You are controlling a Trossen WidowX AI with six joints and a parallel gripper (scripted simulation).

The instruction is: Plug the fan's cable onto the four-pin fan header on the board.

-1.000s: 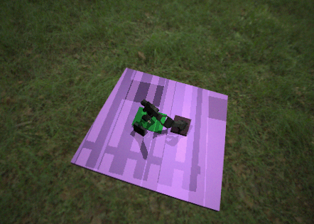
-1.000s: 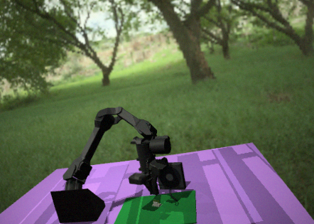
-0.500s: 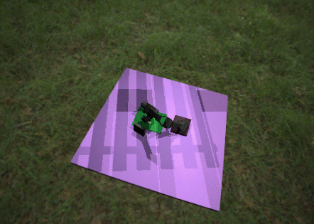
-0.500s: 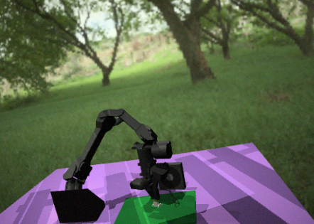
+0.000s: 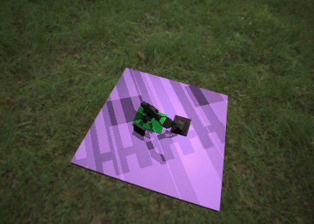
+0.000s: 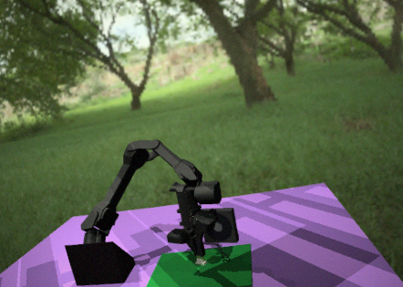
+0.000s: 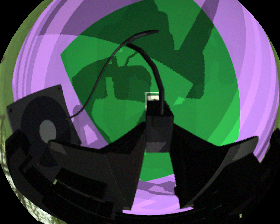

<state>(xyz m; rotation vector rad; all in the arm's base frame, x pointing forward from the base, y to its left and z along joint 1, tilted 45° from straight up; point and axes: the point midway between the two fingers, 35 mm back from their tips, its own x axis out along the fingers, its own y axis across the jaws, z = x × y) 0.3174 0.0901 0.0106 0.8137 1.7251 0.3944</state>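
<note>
The black plug is 1 cm ahead of my gripper tip and 1 cm above it. Round my gripper tip: green board 1 cm ahead, 3 cm to the right, 6 cm below; black fan 4 cm ahead, 14 cm to the left, 2 cm above.
</note>
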